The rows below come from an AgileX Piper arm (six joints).
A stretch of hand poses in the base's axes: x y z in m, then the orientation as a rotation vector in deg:
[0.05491 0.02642 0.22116 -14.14 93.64 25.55]
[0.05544 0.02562 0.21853 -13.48 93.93 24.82]
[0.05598 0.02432 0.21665 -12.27 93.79 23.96]
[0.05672 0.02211 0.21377 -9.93 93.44 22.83]
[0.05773 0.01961 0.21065 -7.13 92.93 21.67]
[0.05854 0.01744 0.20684 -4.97 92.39 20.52]
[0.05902 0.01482 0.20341 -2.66 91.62 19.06]
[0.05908 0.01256 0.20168 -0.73 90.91 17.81]
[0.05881 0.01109 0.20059 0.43 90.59 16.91]
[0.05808 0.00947 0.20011 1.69 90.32 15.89]
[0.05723 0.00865 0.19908 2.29 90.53 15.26]
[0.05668 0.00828 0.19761 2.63 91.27 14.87]
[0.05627 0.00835 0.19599 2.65 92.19 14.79]
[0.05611 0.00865 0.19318 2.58 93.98 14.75]
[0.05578 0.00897 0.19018 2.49 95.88 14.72]
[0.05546 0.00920 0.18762 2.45 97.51 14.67]
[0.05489 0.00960 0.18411 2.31 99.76 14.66]
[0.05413 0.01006 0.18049 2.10 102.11 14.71]
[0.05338 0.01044 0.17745 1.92 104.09 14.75]
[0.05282 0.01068 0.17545 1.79 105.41 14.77]
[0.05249 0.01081 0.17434 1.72 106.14 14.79]
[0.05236 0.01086 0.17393 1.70 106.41 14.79]
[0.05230 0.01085 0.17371 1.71 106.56 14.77]
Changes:
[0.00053 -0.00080 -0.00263 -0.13 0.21 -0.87]
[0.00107 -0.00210 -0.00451 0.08 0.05 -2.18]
[0.00181 -0.00431 -0.00739 0.83 -0.20 -4.40]
[0.00282 -0.00681 -0.01051 1.87 -0.52 -6.94]
[0.00363 -0.00898 -0.01432 2.54 -0.93 -9.07]
[0.00411 -0.01160 -0.01775 3.17 -1.57 -11.49]
[0.00417 -0.01386 -0.01948 3.69 -2.15 -13.54]
[0.00390 -0.01533 -0.02057 3.88 -2.41 -14.87]
[0.00317 -0.01695 -0.02105 4.04 -2.61 -16.33]
[0.00232 -0.01777 -0.02208 3.94 -2.40 -17.10]
[0.00177 -0.01814 -0.02355 3.71 -1.68 -17.52]
[0.00136 -0.01807 -0.02517 3.45 -0.80 -17.54]
[0.00120 -0.01777 -0.02798 2.95 0.92 -17.43]
[0.00087 -0.01745 -0.03098 2.42 2.74 -17.29]
[0.00055 -0.01722 -0.03354 1.97 4.31 -17.20]
[-0.00002 -0.01682 -0.03705 1.35 6.46 -16.99]
[-0.00078 -0.01636 -0.04067 0.70 8.71 -16.68]
[-0.00153 -0.01598 -0.04371 0.15 10.61 -16.42]
[-0.00209 -0.01574 -0.04571 -0.22 11.87 -16.24]
[-0.00242 -0.01561 -0.04682 -0.42 12.57 -16.13]
[-0.00255 -0.01556 -0.04723 -0.49 12.83 -16.10]
[-0.00261 -0.01557 -0.04745 -0.53 12.97 -16.11]

